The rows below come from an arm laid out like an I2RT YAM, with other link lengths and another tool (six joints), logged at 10 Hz.
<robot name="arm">
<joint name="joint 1" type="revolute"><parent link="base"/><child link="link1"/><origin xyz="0 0 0.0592" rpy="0 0 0"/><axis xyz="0 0 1"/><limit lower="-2.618" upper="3.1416"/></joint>
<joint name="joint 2" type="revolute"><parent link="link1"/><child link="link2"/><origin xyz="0.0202 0.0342 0.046" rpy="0 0 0"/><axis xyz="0 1 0"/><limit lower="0" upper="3.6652"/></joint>
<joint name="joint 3" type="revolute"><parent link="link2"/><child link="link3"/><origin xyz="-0.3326 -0.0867 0" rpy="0 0 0"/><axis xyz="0 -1 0"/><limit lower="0" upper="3.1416"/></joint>
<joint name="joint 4" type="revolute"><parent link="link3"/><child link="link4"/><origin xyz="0.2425 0.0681 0.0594" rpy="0 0 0"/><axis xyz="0 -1 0"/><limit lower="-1.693" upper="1.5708"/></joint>
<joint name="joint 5" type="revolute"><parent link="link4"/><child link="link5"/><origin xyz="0.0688 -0.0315 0.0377" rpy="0 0 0"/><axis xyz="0 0 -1"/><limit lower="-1.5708" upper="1.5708"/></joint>
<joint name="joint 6" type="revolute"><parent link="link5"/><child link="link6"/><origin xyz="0.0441 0 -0.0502" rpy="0 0 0"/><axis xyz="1 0 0"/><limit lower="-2.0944" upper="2.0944"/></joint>
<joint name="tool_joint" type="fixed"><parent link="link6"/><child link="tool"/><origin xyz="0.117 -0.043 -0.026" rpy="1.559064 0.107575 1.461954"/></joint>
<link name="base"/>
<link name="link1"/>
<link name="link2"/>
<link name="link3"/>
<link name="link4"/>
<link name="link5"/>
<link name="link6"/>
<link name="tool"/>
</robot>
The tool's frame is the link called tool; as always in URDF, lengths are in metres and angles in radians.
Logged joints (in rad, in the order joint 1, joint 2, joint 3, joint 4, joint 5, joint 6), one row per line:
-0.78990 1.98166 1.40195 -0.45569 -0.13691 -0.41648
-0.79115 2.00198 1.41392 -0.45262 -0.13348 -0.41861
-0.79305 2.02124 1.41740 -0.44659 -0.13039 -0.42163
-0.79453 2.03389 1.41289 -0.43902 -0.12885 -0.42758
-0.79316 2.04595 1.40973 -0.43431 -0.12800 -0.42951
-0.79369 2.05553 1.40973 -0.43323 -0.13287 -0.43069
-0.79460 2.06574 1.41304 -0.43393 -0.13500 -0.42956
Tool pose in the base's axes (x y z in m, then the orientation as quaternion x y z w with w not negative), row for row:
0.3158 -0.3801 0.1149 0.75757 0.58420 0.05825 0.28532
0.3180 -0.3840 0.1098 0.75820 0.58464 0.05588 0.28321
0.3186 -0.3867 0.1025 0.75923 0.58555 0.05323 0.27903
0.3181 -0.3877 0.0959 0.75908 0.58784 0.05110 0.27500
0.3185 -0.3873 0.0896 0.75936 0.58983 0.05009 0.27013
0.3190 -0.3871 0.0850 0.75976 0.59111 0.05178 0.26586
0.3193 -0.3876 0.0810 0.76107 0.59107 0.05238 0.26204
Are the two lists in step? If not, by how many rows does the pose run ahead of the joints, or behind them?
They are in step.
